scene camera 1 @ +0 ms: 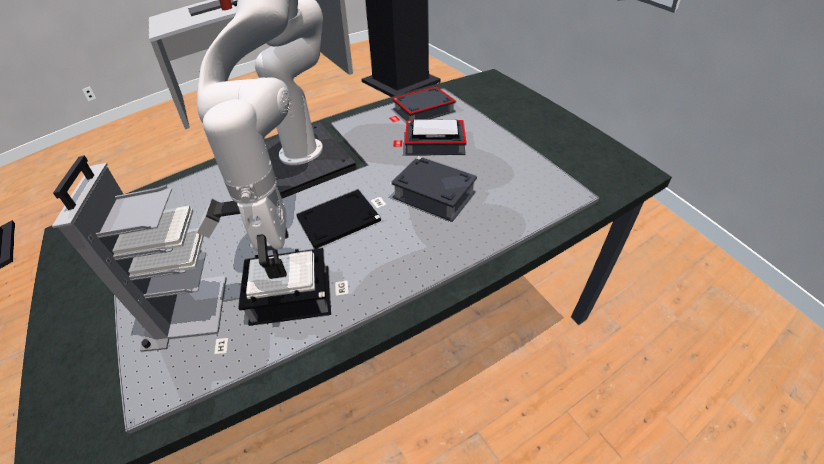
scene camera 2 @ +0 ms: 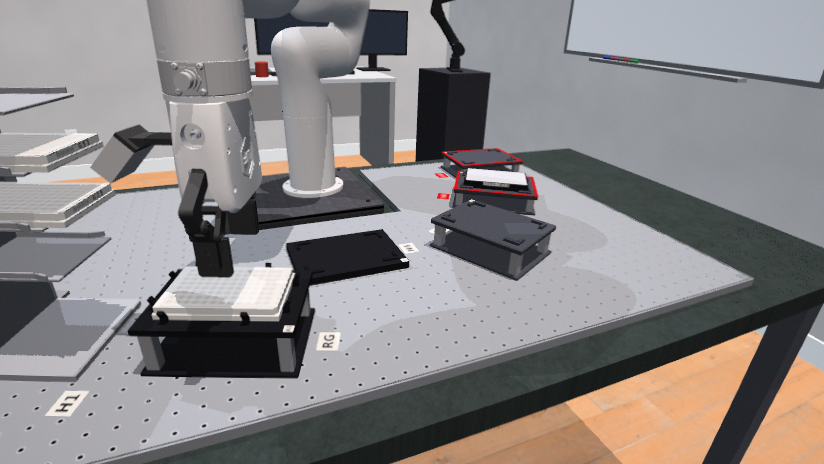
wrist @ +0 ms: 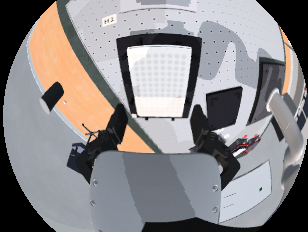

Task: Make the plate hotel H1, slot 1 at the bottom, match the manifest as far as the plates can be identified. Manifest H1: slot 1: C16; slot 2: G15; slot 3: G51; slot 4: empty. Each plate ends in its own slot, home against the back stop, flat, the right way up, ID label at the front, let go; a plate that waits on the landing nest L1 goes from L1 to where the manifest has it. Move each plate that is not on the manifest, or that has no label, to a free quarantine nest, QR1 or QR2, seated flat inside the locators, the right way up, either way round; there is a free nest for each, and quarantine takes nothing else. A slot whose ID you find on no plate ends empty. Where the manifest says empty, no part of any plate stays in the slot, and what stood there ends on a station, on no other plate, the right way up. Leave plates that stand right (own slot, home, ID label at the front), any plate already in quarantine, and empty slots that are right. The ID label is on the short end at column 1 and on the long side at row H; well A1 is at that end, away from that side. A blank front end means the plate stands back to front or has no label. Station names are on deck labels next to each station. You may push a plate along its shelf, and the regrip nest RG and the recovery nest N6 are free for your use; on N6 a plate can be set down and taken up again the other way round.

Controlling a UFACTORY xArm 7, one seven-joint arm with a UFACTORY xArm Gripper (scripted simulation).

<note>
I see my gripper [scene camera 2: 232, 252], a white well plate [scene camera 2: 261, 292], a white well plate [scene camera 1: 172, 230], a white well plate [scene camera 1: 183, 258], a black regrip nest RG [scene camera 2: 144, 325], a flat black nest N6 [scene camera 2: 353, 255], a shelf [scene camera 1: 147, 209] and a plate hotel H1 [scene camera 1: 155, 314].
My gripper also shows in scene camera 1 [scene camera 1: 279, 256] and in the wrist view [wrist: 158, 111]. The black regrip nest RG shows as well in scene camera 1 [scene camera 1: 244, 303] and in the wrist view [wrist: 195, 43]. The flat black nest N6 shows as well in scene camera 1 [scene camera 1: 339, 217].
</note>
